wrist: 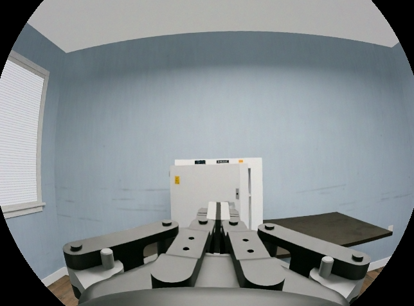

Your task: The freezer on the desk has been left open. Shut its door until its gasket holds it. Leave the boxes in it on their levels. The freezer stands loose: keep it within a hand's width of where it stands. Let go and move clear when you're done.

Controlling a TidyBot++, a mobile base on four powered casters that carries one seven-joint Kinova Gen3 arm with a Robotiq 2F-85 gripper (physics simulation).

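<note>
The white freezer (255, 200) stands near the middle of the wrist view. Its door (205, 187), with a yellow label at the upper left and a small grey latch plate at the right, stands slightly ajar. The door's right edge is apart from the cabinet, and a narrow dark gap shows beside it. The boxes inside do not show. My gripper (217, 214) is shut and empty. Its fingertips overlap the lower right part of the door in view; whether they touch it, I cannot tell. The fingers hide the door's lower part and most of the handle area.
The dark desk top (330, 227) extends to the right of the freezer. A blue wall (215, 100) rises behind it. A window with blinds (20, 135) is at the far left. Wooden floor (62, 290) shows at the lower left.
</note>
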